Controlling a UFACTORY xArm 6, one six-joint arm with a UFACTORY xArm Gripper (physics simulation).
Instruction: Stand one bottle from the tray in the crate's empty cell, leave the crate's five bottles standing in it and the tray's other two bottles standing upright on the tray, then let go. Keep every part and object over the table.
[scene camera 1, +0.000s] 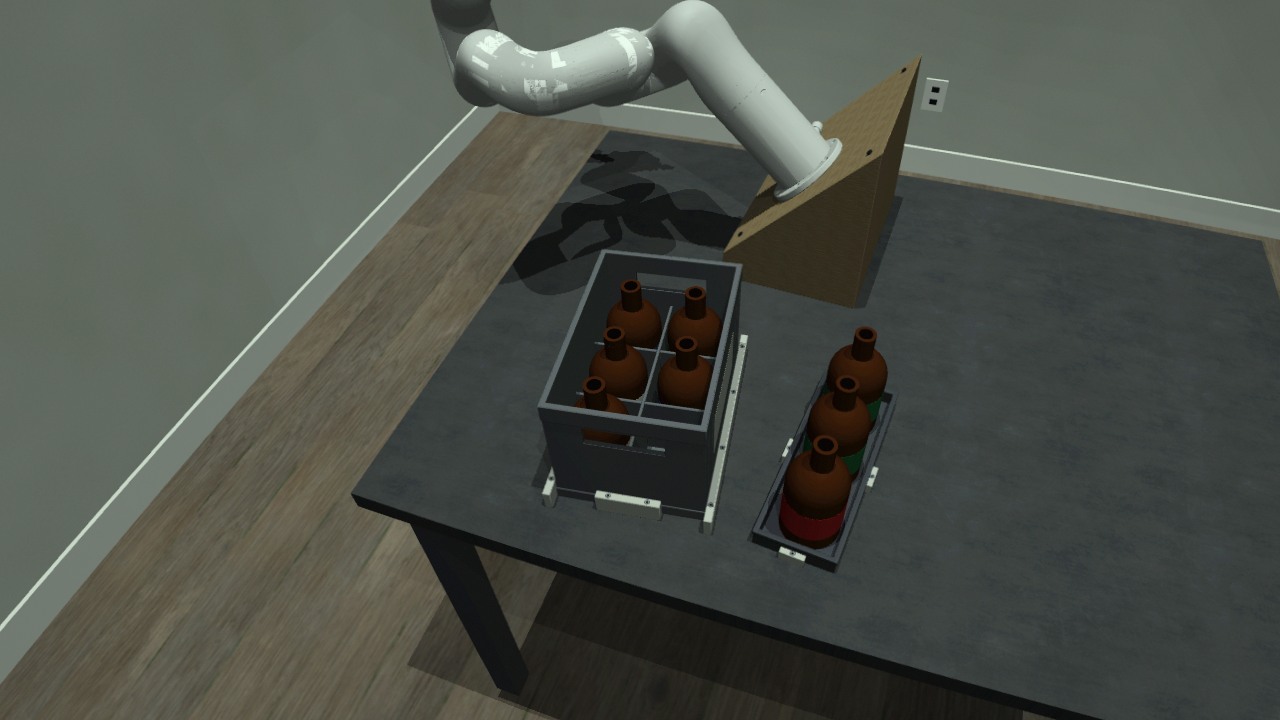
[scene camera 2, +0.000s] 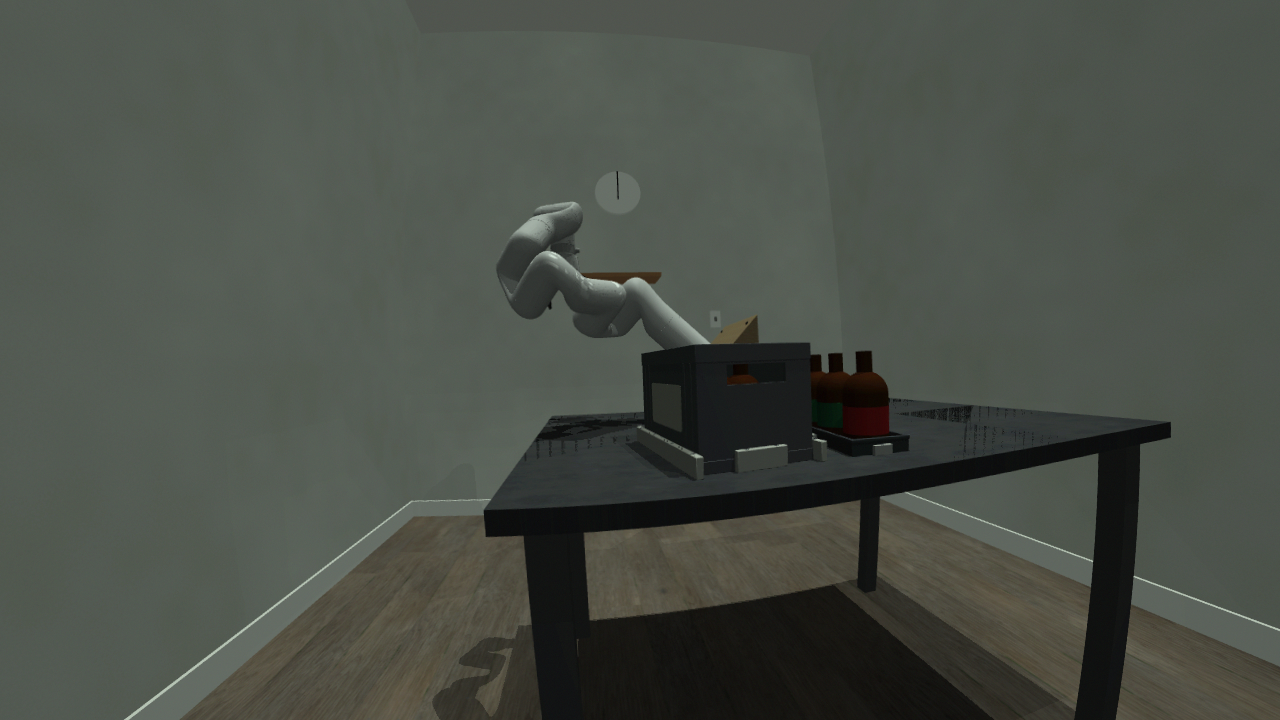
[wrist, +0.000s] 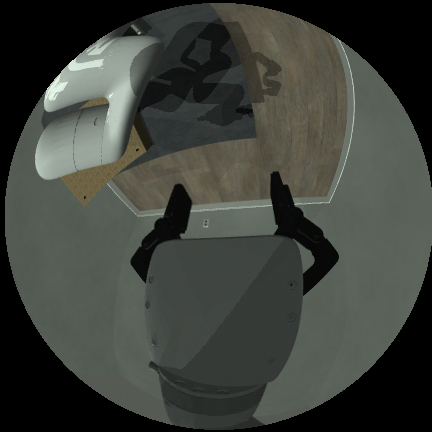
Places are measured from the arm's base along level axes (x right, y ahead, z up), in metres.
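Pixels of known places: gripper, fingertip midpoint: (scene camera 2: 565, 308) (wrist: 226, 186); arm's base at its link origin: (scene camera 1: 809, 171).
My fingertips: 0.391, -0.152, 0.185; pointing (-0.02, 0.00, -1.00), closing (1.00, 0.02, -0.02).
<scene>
Ahead of a thing's pixels: the offset from my fingertips to its middle, as dx, dy, dz. "pt": to the spot under its first point.
A dark grey crate @[-0.290, +0.567, -0.249] (scene camera 1: 631, 470) (scene camera 2: 751, 411) stands on the table. Five brown bottles stand in its cells; the cell at the front right, beside the front left bottle @[-0.259, +0.658, -0.251] (scene camera 1: 594, 407), shows no bottle. A tray @[pt -0.517, +0.704, -0.312] (scene camera 1: 796, 548) (scene camera 2: 899, 442) right of the crate holds three upright bottles in a row: a red-labelled one @[-0.522, +0.654, -0.254] (scene camera 1: 816, 492) (scene camera 2: 865, 394) in front, a green-labelled one @[-0.527, +0.562, -0.254] (scene camera 1: 838, 420) (scene camera 2: 835, 389) in the middle and another green-labelled one @[-0.532, +0.478, -0.254] (scene camera 1: 857, 367) at the back. My gripper (wrist: 226, 186) is open and empty in the wrist view, well away from the crate and tray.
A wooden wedge mount (scene camera 1: 805, 246) (scene camera 2: 742, 331) (wrist: 85, 185) carries the arm behind the crate. Pale stop blocks @[pt -0.314, +0.714, -0.313] (scene camera 1: 628, 505) (scene camera 2: 760, 458) edge the crate. The arm (scene camera 1: 554, 76) (scene camera 2: 590, 295) (wrist: 80, 135) is folded above the table's back left. A shelf (scene camera 2: 626, 276) is on the back wall.
</scene>
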